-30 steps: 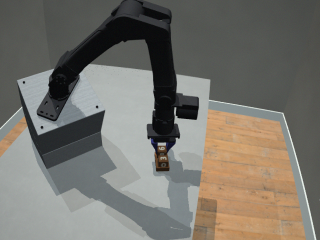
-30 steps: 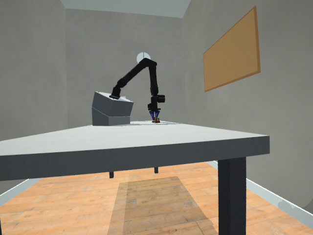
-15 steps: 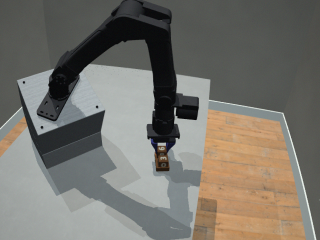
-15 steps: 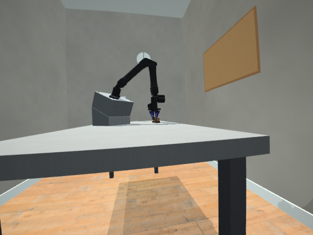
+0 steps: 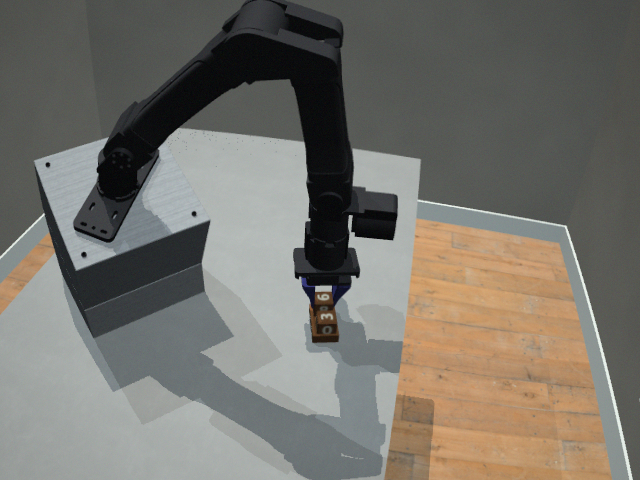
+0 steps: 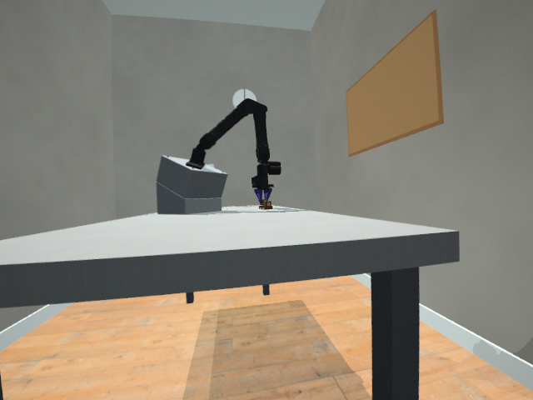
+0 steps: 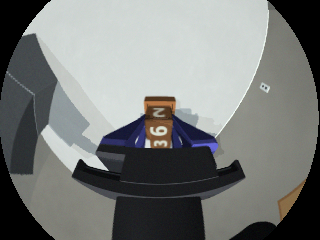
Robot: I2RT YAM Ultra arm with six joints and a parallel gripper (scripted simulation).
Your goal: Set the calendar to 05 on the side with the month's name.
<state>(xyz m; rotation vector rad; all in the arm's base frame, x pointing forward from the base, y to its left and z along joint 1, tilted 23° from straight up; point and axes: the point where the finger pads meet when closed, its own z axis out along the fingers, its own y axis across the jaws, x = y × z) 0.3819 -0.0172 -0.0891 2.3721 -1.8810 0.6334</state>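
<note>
Now: the brown tray 2 cm to the right of my hand and 3 cm below it. Also, from my hand: brown wooden cube 1 cm ahead, 4 cm to the right, 1 cm below.
</note>
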